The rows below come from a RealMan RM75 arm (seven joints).
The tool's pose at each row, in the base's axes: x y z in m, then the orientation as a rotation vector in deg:
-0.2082, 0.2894, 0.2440, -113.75, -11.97, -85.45
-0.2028, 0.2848, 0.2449, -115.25, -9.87, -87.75
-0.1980, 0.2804, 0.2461, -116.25, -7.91, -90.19
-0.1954, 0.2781, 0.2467, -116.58, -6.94, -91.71
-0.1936, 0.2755, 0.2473, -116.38, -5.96, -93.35
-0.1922, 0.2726, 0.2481, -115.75, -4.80, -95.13
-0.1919, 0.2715, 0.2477, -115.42, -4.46, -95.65
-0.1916, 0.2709, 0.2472, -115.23, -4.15, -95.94
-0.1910, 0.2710, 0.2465, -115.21, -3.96, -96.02
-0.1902, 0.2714, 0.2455, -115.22, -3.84, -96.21
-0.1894, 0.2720, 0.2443, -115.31, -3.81, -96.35
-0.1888, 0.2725, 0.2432, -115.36, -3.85, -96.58
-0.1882, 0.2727, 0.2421, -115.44, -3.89, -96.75
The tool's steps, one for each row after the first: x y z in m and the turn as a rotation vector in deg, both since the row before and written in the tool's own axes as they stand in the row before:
0.0038, 0.0059, 0.0016, -2.86, 1.02, -0.37
0.0037, 0.0052, 0.0015, -2.51, 1.27, -0.40
0.0019, 0.0028, 0.0010, -1.27, 0.86, -0.31
0.0017, 0.0027, 0.0003, -0.96, 1.17, -0.19
0.0019, 0.0027, -0.0002, -0.81, 1.48, -0.02
0.0000, 0.0012, -0.0002, -0.14, 0.50, 0.05
-0.0002, 0.0008, 0.0001, -0.13, 0.30, 0.09
-0.0005, 0.0004, 0.0007, -0.10, 0.09, 0.07
-0.0009, 0.0003, 0.0010, -0.14, 0.12, -0.04
-0.0011, 0.0002, 0.0011, -0.13, 0.04, -0.09
-0.0010, 0.0002, 0.0009, -0.11, 0.09, -0.16
-0.0009, 0.0004, 0.0007, -0.11, 0.05, -0.14

